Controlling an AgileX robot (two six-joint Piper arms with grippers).
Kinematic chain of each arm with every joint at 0, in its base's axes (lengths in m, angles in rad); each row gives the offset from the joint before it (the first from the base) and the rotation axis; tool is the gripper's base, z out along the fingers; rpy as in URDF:
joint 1: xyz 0 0 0.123 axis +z
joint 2: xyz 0 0 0 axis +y
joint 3: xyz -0.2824 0 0.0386 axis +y
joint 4: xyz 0.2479 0 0.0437 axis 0.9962 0 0.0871
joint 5: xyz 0 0 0 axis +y
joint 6: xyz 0.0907 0 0.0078 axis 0.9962 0 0.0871
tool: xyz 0 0 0 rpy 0 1.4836 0
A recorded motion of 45 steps. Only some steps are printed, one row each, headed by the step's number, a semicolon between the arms.
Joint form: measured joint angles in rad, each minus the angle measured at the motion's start. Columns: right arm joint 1, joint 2, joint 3, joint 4, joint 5, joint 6; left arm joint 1, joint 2, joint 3, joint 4, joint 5, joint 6.
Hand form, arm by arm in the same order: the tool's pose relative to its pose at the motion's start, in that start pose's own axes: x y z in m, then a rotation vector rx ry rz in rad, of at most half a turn. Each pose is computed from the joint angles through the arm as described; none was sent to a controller.
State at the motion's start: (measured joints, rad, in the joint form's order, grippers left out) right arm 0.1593 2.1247 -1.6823 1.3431 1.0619 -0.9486; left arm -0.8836 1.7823 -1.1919 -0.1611 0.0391 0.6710
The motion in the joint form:
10: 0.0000 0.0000 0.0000 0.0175 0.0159 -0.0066; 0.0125 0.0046 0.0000 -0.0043 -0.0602 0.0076
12: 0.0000 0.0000 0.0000 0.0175 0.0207 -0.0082; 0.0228 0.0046 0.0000 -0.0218 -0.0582 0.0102
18: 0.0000 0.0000 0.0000 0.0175 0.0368 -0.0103; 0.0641 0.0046 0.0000 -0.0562 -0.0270 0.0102
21: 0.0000 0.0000 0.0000 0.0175 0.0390 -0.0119; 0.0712 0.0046 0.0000 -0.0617 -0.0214 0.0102
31: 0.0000 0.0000 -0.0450 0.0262 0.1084 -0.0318; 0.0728 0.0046 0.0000 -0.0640 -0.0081 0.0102
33: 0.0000 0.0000 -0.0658 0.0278 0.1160 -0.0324; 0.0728 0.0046 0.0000 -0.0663 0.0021 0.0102
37: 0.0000 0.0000 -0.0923 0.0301 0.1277 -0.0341; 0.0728 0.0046 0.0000 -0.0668 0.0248 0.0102
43: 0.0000 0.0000 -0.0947 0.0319 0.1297 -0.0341; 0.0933 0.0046 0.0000 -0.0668 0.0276 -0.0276
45: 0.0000 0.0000 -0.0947 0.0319 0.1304 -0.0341; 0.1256 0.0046 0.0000 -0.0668 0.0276 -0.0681
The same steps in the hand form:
10: -0.0003 0.0020 0.0000 -0.0219 -0.0033 0.0018; -0.0006 0.0072 0.0012 -0.0448 -0.0377 -0.0029
12: 0.0000 0.0023 0.0000 -0.0258 -0.0005 0.0002; 0.0016 0.0108 0.0012 -0.0514 -0.0319 -0.0229
18: 0.0008 0.0035 -0.0001 -0.0389 0.0087 -0.0021; 0.0123 0.0234 0.0005 -0.0625 0.0079 -0.0784
21: 0.0009 0.0037 -0.0001 -0.0408 0.0099 -0.0037; 0.0141 0.0255 0.0004 -0.0642 0.0147 -0.0877
31: -0.0068 0.0158 -0.0034 -0.1056 0.0211 -0.0598; 0.0153 0.0252 0.0004 -0.0566 0.0252 -0.0912
33: -0.0113 0.0196 -0.0048 -0.1141 0.0145 -0.0782; 0.0160 0.0245 0.0004 -0.0498 0.0327 -0.0938
37: -0.0169 0.0246 -0.0068 -0.1265 0.0072 -0.1026; 0.0175 0.0231 0.0004 -0.0347 0.0496 -0.0950
43: -0.0174 0.0252 -0.0070 -0.1293 0.0060 -0.1040; 0.0220 0.0300 -0.0003 -0.0494 0.0587 -0.1437
45: -0.0174 0.0253 -0.0070 -0.1298 0.0064 -0.1040; 0.0289 0.0409 -0.0015 -0.0755 0.0693 -0.2012

